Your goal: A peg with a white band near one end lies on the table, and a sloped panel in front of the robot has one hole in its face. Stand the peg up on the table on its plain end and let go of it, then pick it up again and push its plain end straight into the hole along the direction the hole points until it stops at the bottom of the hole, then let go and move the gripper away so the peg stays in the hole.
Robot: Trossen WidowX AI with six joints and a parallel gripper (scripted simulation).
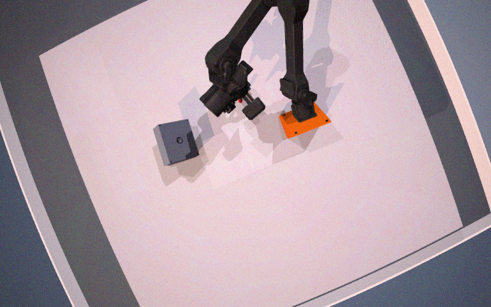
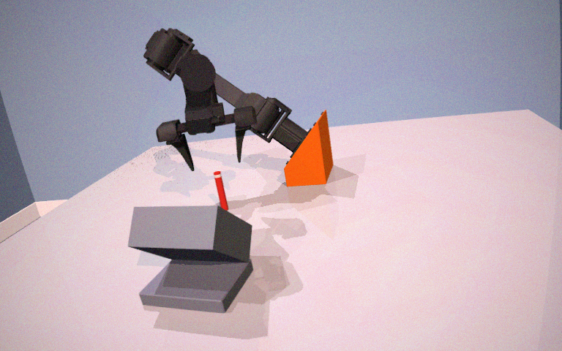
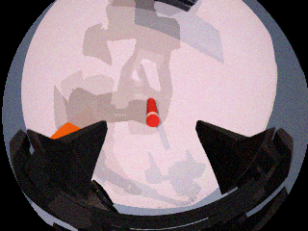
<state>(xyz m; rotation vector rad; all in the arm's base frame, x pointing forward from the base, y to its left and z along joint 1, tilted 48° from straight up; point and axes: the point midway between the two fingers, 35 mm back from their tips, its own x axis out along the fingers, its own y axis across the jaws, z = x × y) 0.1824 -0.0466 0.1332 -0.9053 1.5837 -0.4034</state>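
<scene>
The red peg is 4 cm below my gripper tip. Also, from my gripper tip: grey foot (27 cm ahead, 8 cm below, 6 cm to the left); then panel (25 cm ahead, 6 cm to the left, 2 cm below).
</scene>
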